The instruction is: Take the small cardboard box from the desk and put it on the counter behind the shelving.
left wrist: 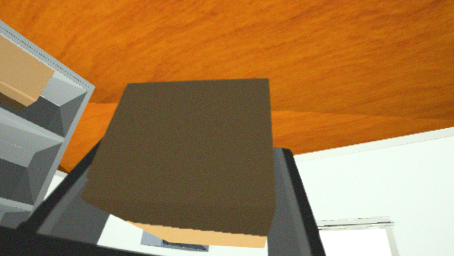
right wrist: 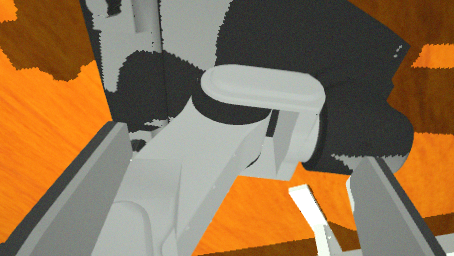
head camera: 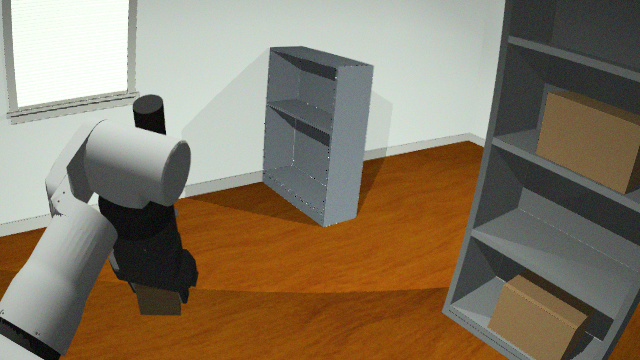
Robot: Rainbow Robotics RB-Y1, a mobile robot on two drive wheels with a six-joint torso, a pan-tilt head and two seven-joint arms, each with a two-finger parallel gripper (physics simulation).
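Places are measured from the robot's base along level axes (x ahead, y left, z up), in metres.
Pixels of known places: left gripper, fingertip midpoint: [left wrist: 203, 149] [head camera: 160, 293]; right gripper, fingertip midpoint: [right wrist: 243, 154].
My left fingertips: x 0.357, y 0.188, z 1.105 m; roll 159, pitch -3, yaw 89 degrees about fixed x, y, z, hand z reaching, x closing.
Behind a point stands the place of what it marks.
The small cardboard box [head camera: 160, 302] @[x 0.325, y 0.179, z 1.114 m] [left wrist: 190, 145] @[x 0.323, y 0.185, z 1.120 m] is held between the fingers of my left gripper [head camera: 159, 291] @[x 0.357, y 0.188, z 1.105 m] [left wrist: 203, 149] @[x 0.357, y 0.188, z 1.105 m], above the wood floor at the lower left of the head view. Its dark brown face fills the middle of the left wrist view, with a lighter strip along its lower edge. My right gripper [right wrist: 243, 154] @[x -0.233, y -0.217, z 0.563 m] is open, with no object between its fingers. The tall grey shelving [head camera: 550, 167] @[x 1.403, y -0.993, z 0.971 m] [left wrist: 55, 64] @[x 1.436, y -0.971, z 0.042 m] stands at the right of the head view and at the left of the left wrist view. The desk and the counter do not show.
Larger cardboard boxes sit on the shelving, one [head camera: 590, 140] @[x 1.300, y -1.092, z 1.137 m] higher up and one [head camera: 537, 317] @[x 1.273, y -1.111, z 0.293 m] at the bottom. A low grey shelf unit [head camera: 350, 145] @[x 2.646, y -0.288, z 0.545 m] stands near the back wall. A window [head camera: 70, 50] @[x 2.362, y 1.494, z 1.163 m] is at the upper left. The robot's own body fills much of the right wrist view.
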